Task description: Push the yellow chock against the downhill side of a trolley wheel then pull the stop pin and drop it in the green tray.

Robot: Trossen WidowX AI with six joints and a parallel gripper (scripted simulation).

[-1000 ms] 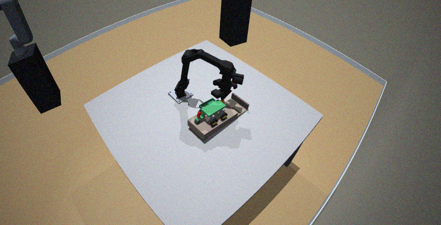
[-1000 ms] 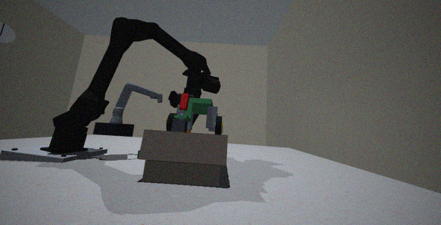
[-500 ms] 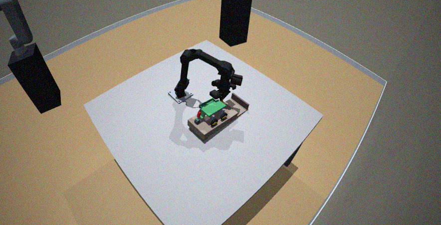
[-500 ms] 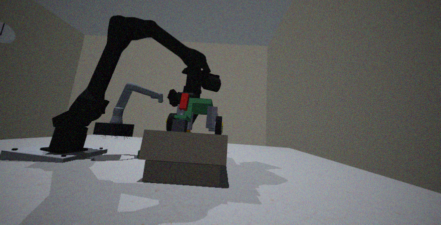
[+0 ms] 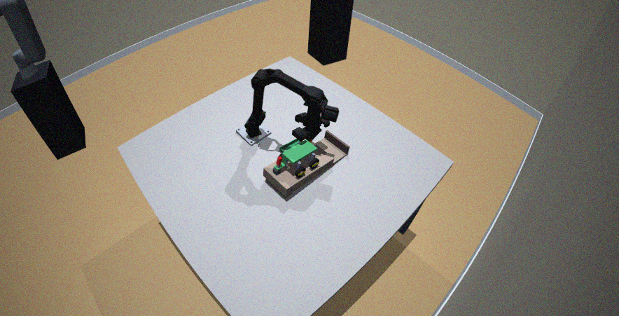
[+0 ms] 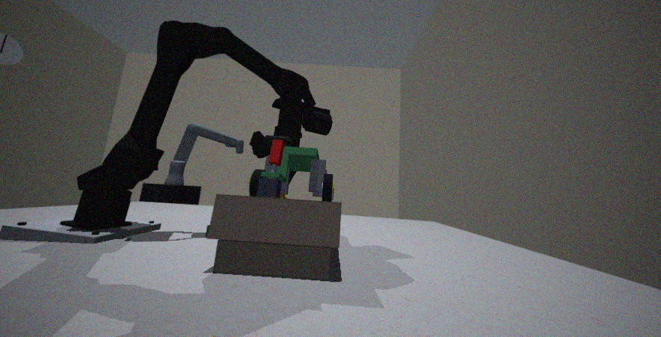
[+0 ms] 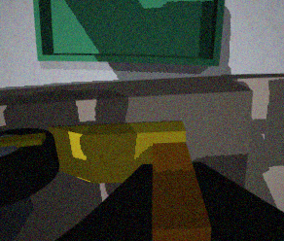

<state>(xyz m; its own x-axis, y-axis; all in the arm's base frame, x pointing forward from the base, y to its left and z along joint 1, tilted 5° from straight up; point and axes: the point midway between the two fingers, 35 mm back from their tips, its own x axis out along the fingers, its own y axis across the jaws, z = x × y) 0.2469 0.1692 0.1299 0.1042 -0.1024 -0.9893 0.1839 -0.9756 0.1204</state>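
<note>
The yellow chock is 20 mm to the right of my gripper tip and 10 mm below it. The rest, counted from my gripper tip: green tray 60 mm behind, 40 mm to the right, 100 mm below; brown ramp 70 mm ahead, 100 mm to the right, 50 mm below; green-decked trolley 70 mm ahead, 100 mm to the right, 20 mm above.
</note>
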